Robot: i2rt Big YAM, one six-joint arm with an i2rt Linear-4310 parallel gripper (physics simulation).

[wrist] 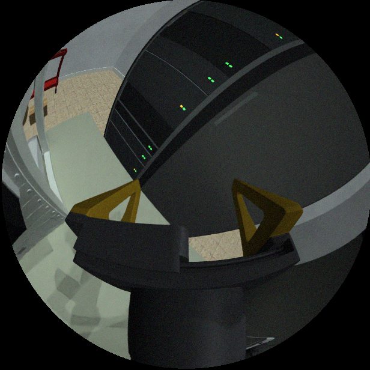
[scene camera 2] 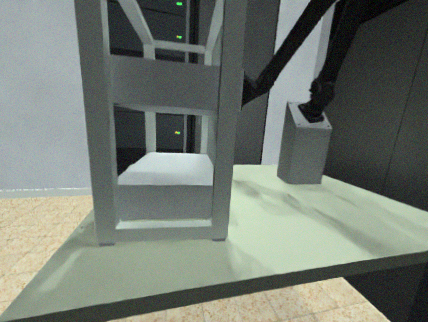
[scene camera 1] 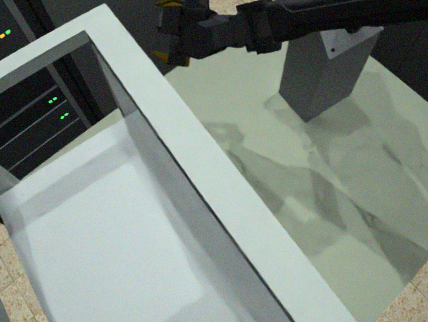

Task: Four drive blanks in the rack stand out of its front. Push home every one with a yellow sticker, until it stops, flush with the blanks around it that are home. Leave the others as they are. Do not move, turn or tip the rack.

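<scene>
The light grey rack [scene camera 1: 200,160] [scene camera 2: 229,150] stands upright on the table. In the wrist view, part of the rack [wrist: 37,210] shows at the left edge, with a row of small holes. The drive blanks and yellow stickers cannot be made out in any view. My gripper [scene camera 1: 160,30] [wrist: 185,183] is open and empty, its two yellow fingers wide apart. It is raised above the table, beyond the rack's long side in scene camera 1, apart from the rack in the wrist view. In scene camera 2 the rack's near post hides the fingers.
The arm's grey pedestal [scene camera 1: 310,75] [scene camera 2: 304,155] stands on the pale green table [scene camera 1: 350,280] [scene camera 2: 280,250] beside the rack. A dark cabinet [wrist: 240,150] with lit server units stands beyond the table. A red frame [wrist: 51,83] stands on the far floor.
</scene>
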